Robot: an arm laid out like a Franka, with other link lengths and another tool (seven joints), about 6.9 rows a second.
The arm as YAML. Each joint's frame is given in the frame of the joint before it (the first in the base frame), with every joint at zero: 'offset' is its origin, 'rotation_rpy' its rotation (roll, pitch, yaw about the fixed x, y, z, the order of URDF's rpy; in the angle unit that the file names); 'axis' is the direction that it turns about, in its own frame. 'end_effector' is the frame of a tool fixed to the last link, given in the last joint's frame.
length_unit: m
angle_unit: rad
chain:
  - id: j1
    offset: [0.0, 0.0, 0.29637]
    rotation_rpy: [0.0, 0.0, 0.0]
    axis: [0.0, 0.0, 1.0]
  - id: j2
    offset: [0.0, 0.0, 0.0]
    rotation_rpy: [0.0, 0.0, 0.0]
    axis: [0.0, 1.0, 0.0]
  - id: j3
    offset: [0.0, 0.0, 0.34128]
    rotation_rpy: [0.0, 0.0, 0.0]
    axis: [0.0, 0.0, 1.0]
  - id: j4
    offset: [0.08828, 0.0, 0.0]
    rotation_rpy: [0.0, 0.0, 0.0]
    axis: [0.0, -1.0, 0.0]
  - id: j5
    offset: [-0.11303, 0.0, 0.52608]
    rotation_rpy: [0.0, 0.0, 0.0]
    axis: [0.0, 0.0, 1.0]
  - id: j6
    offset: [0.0, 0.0, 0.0]
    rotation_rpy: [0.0, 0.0, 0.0]
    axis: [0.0, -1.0, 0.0]
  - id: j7
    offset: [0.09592, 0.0, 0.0]
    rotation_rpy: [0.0, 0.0, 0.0]
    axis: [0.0, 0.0, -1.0]
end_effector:
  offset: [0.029, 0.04, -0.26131]
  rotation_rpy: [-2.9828, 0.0, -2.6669]
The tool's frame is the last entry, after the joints.
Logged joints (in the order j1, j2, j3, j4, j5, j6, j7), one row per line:
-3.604, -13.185, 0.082, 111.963, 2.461, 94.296, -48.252
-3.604, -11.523, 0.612, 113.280, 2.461, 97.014, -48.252
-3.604, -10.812, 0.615, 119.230, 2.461, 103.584, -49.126
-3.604, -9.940, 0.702, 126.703, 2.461, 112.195, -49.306
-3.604, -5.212, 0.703, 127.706, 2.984, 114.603, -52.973
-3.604, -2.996, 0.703, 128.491, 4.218, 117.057, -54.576
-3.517, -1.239, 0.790, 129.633, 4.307, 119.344, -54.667
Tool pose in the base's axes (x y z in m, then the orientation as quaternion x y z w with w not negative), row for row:
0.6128, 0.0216, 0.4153, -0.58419, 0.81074, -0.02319, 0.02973
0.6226, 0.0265, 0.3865, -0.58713, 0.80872, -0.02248, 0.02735
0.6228, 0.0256, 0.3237, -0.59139, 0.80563, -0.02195, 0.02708
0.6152, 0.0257, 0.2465, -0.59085, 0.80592, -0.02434, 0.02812
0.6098, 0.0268, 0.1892, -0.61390, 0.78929, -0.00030, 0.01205
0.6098, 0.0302, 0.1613, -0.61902, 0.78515, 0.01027, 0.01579
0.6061, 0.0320, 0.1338, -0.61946, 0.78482, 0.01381, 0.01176
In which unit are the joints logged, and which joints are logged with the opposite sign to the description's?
The joints are logged in degrees. Opposite sign: j4.
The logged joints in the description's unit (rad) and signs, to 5 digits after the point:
-0.06290, -0.23012, 0.00143, -1.95412, 0.04295, 1.64578, -0.84216
-0.06290, -0.20111, 0.01068, -1.97711, 0.04295, 1.69321, -0.84216
-0.06290, -0.18870, 0.01073, -2.08096, 0.04295, 1.80788, -0.85741
-0.06290, -0.17349, 0.01225, -2.21138, 0.04295, 1.95817, -0.86055
-0.06290, -0.09097, 0.01227, -2.22889, 0.05208, 2.00020, -0.92455
-0.06290, -0.05229, 0.01227, -2.24259, 0.07362, 2.04303, -0.95253
-0.06138, -0.02162, 0.01379, -2.26252, 0.07517, 2.08295, -0.95412

